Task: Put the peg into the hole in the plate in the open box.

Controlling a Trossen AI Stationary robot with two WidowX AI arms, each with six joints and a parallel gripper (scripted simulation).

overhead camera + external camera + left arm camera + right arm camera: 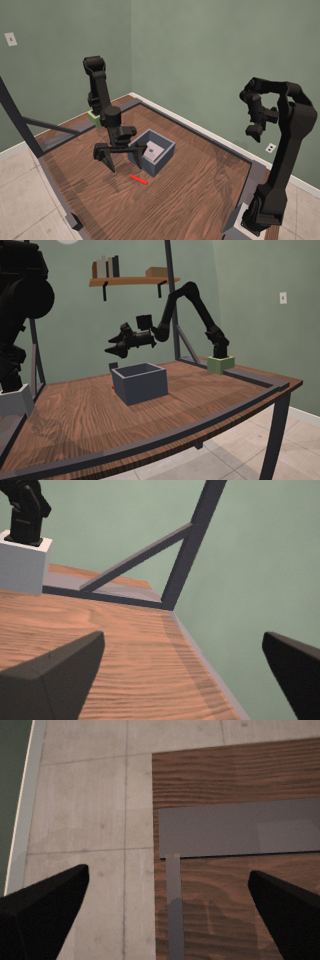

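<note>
The red peg is 450 mm behind my right hand, 320 mm to the left of it and 210 mm below it. Also, from my right hand: light plate 370 mm to the left, 320 mm behind, 170 mm below; then box 370 mm to the left, 320 mm behind, 190 mm below.
</note>
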